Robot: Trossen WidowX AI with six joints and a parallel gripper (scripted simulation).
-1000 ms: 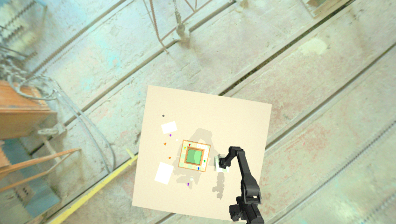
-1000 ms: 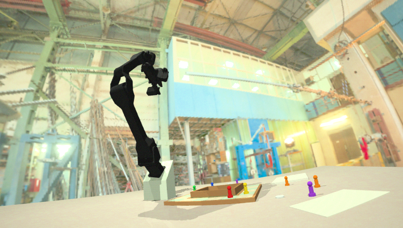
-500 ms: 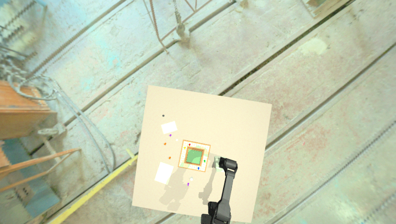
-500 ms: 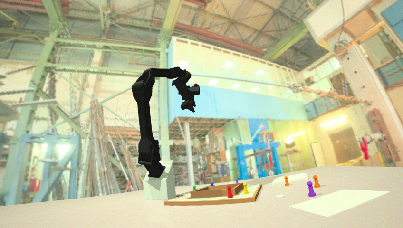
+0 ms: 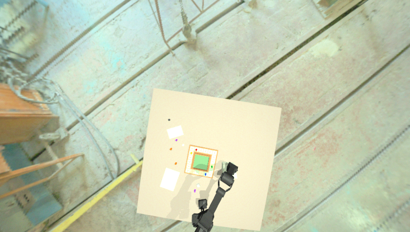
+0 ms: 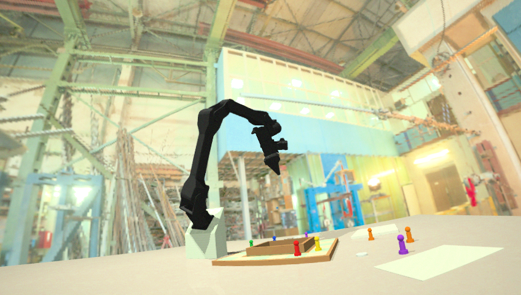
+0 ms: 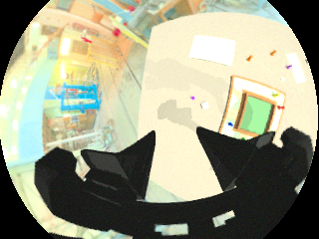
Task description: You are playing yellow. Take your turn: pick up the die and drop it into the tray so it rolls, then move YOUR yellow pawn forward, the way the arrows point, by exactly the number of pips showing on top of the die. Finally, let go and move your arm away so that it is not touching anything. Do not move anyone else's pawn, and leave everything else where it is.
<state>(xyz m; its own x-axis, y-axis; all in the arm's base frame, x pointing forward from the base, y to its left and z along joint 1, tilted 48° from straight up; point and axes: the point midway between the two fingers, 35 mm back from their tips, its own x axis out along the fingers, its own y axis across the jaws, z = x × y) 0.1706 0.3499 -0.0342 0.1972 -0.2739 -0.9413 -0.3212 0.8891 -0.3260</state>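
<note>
Now: the white die 290 mm below my gripper tip, 50 mm ahead of it and 30 mm to the right of it. Also, from my gripper tip: green pawn 270 mm below, 240 mm to the right, 50 mm behind; blue pawn 270 mm below, 160 mm to the right; tray floor 290 mm below, 270 mm to the right, 70 mm ahead.
</note>
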